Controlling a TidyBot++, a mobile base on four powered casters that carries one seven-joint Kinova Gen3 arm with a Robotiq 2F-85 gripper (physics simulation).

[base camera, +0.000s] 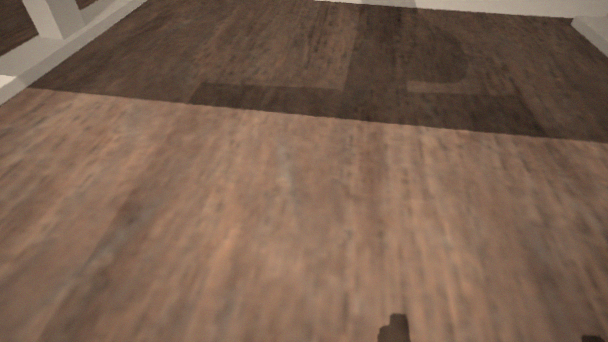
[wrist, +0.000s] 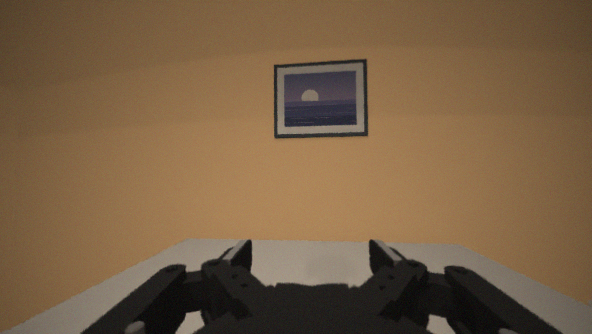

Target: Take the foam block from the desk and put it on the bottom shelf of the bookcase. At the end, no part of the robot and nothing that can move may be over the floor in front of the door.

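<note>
My gripper is open with nothing between its fingers, and its fingertips show against the white desk top in the wrist view. The foam block does not show in either view, and I cannot tell where it lies relative to the fingers. The bookcase and the floor in front of the door do not show in either view. In the base camera view, a white desk leg stands on a long foot at the upper left.
Part of another white foot shows at the upper right. A white baseboard runs along the back. The desk's shadow lies across the wooden floor. A framed sunset picture hangs on the orange wall beyond the desk.
</note>
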